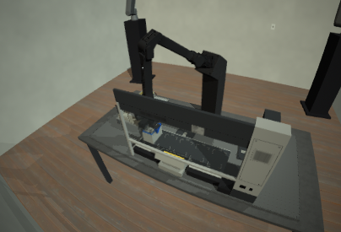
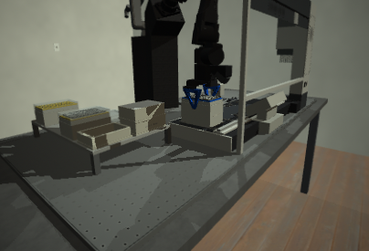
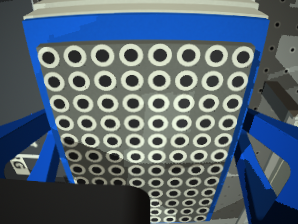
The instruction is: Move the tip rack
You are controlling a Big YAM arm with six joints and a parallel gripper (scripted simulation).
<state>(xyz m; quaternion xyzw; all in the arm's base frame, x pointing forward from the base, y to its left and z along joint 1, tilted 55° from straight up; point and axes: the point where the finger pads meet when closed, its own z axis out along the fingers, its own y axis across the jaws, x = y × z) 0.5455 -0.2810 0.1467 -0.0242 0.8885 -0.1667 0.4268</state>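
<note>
My gripper is now 10 mm short of the tip rack. From my hand the other things lie so: shelf label (280 mm behind, 120 mm below, 70 mm to the right); then gantry post (170 mm ahead, 120 mm above, 90 mm to the right); then pale block (190 mm to the right, 120 mm behind).
</note>
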